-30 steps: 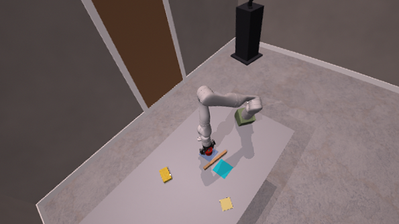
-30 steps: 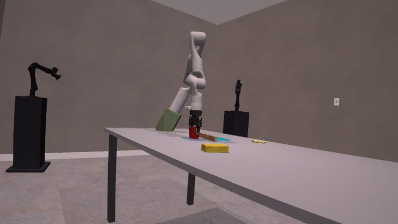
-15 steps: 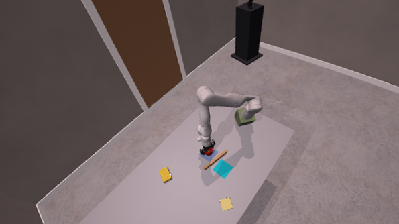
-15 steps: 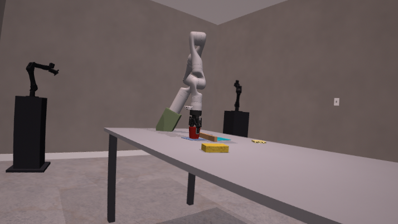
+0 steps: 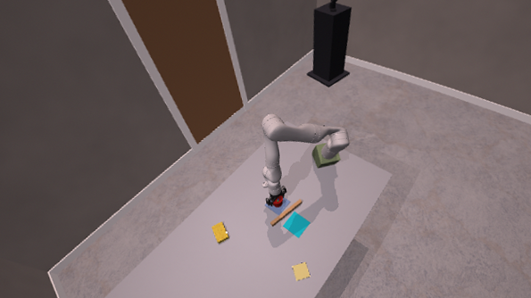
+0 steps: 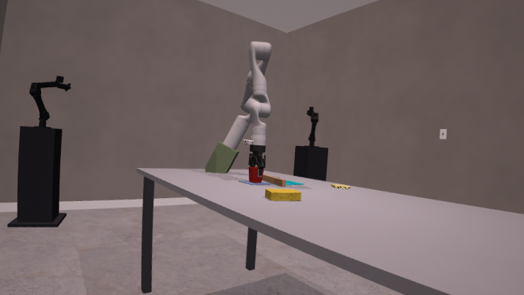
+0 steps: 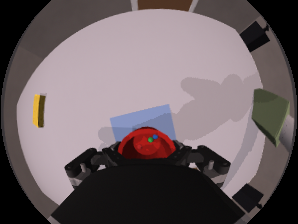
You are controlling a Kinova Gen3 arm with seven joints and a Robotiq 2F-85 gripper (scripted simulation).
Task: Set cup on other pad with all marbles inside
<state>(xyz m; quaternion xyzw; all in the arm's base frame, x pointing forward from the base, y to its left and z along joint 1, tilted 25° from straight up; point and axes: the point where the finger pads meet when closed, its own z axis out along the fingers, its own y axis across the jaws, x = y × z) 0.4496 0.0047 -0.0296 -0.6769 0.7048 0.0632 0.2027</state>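
Now: the red cup 2 cm below my hand. From my hand the other things lie so: wooden rail: 9 cm to the left, 4 cm below; yellow sponge: 39 cm ahead, 7 cm to the right, 3 cm below.
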